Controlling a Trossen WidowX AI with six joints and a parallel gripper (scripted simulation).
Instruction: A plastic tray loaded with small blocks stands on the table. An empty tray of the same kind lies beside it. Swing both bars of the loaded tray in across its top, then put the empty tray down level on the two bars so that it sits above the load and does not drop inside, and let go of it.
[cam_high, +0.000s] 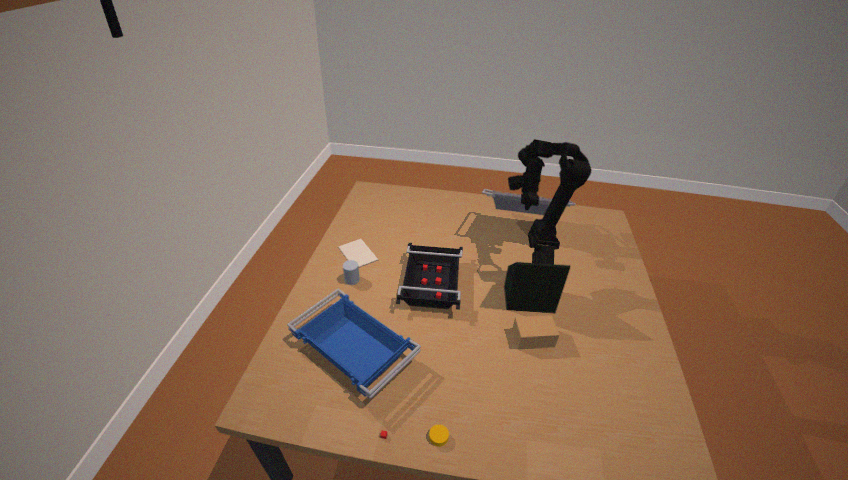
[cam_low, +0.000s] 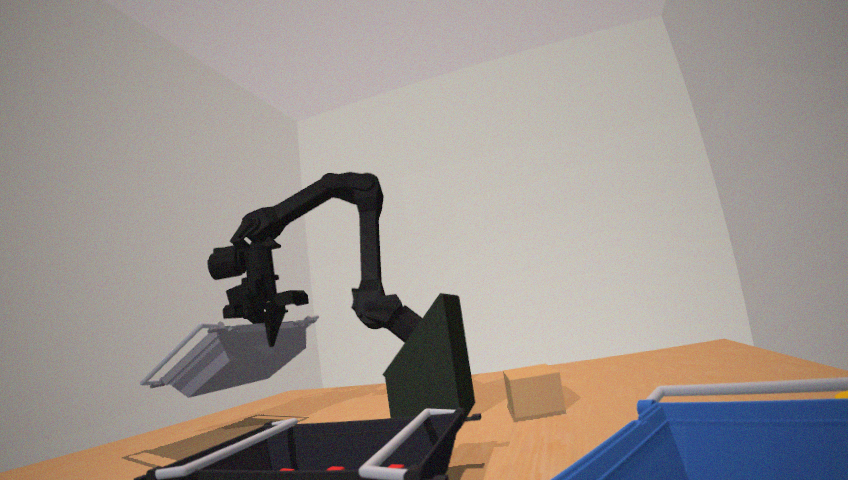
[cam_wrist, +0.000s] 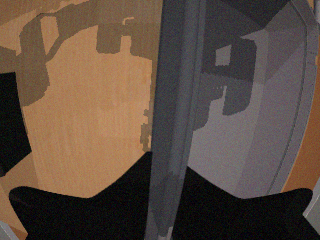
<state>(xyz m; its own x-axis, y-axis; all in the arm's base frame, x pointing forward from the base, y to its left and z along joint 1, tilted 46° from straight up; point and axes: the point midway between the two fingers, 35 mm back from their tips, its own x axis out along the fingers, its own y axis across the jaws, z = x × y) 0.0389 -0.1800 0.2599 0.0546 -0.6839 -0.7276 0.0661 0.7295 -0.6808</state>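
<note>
Now: the grey tray 8 cm to the right of my gripper tip. From my gripper tip the other things lie so: grey cylinder: 61 cm ahead, 33 cm to the left, 13 cm below; cardboard box: 2 cm behind, 50 cm to the left, 13 cm below; paper sheet: 63 cm ahead, 18 cm to the left, 16 cm below.
</note>
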